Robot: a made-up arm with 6 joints. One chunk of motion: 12 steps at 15 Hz.
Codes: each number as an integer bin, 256 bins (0 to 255) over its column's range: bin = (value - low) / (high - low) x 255, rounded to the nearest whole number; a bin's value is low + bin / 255 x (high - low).
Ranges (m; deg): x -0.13..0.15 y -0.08..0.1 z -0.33..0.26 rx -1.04..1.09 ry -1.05..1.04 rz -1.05..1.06
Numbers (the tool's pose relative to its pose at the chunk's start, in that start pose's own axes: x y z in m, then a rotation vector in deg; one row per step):
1: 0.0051 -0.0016 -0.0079 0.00 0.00 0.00
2: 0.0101 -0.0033 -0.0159 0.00 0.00 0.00
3: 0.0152 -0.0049 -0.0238 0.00 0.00 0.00
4: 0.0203 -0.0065 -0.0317 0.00 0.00 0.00
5: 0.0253 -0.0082 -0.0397 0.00 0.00 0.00
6: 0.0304 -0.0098 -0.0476 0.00 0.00 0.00
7: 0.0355 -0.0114 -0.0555 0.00 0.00 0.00
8: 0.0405 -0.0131 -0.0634 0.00 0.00 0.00
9: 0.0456 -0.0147 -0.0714 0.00 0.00 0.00
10: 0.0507 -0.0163 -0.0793 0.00 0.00 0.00
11: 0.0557 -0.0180 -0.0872 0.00 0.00 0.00
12: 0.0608 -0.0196 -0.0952 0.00 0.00 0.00
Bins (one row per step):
1: 123 111 139 125 128 127
2: 128 109 136 125 128 127
3: 132 106 132 125 128 127
4: 137 104 129 125 128 127
5: 141 102 125 125 128 127
6: 146 99 122 125 128 127
7: 151 97 119 125 128 127
8: 155 95 115 125 128 127
9: 160 93 112 125 128 127
10: 165 90 108 125 128 127
11: 169 88 105 125 128 127
12: 174 86 101 125 128 127

